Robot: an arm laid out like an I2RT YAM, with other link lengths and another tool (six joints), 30 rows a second.
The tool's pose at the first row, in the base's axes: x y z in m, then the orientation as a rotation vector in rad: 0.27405, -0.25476, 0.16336, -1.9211, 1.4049, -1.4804
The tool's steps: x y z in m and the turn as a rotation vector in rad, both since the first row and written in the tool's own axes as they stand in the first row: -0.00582, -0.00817, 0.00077, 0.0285, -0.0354, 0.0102; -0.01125, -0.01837, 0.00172, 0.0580, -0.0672, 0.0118; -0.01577, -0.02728, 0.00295, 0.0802, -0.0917, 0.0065; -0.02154, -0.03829, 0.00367, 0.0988, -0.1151, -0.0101; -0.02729, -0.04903, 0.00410, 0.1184, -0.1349, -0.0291; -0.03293, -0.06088, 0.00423, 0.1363, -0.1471, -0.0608; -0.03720, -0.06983, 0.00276, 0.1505, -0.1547, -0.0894
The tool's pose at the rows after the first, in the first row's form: 0.27892, -0.24636, 0.16599, -1.9108, 1.3690, -1.4469; 0.28493, -0.23741, 0.17026, -1.9059, 1.3274, -1.4218; 0.29052, -0.22990, 0.17396, -1.9083, 1.2912, -1.4051; 0.29674, -0.22023, 0.17874, -1.9225, 1.2505, -1.3928; 0.30257, -0.21062, 0.18345, -1.9363, 1.2085, -1.3857; 0.30869, -0.20051, 0.18917, -1.9592, 1.1615, -1.3916; 0.31194, -0.19242, 0.19411, -1.9792, 1.1220, -1.3996
